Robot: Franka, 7 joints.
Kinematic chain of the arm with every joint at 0, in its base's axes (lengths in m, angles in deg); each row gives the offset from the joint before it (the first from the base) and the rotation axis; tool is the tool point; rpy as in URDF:
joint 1: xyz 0 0 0.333 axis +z
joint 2: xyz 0 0 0 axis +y
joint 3: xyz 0 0 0.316 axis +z
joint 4: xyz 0.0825 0 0 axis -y
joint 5: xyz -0.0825 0 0.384 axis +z
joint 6: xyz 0 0 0 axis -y
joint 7: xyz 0.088 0 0 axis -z
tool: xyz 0 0 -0.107 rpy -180 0 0
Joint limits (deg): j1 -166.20..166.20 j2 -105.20..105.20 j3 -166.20..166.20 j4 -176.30..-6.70 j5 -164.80..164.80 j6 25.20..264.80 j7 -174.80..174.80
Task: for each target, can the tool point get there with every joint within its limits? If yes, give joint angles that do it. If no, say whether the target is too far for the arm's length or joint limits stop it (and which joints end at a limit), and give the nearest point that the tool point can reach.
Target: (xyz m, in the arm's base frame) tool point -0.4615 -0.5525 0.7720
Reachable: yes | joints -98.63 58.02 -91.93 -45.17 56.31 157.60 -65.53
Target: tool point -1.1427 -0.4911 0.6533
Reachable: no: too far | nearest point -0.7633 -0.3280 0.5469 | short by 0.426 m
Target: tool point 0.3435 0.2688 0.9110
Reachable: yes | joints -13.34 16.96 97.89 -51.68 -96.34 51.53 82.34
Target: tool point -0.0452 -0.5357 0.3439
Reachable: yes | joints -39.72 45.77 -51.29 -126.06 -123.72 43.85 96.88
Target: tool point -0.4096 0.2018 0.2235
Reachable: yes | joints 81.07 24.15 70.12 -141.27 -53.40 135.18 61.76
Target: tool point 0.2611 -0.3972 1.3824
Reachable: no: too far | nearest point 0.1944 -0.2958 1.1145 | short by 0.294 m
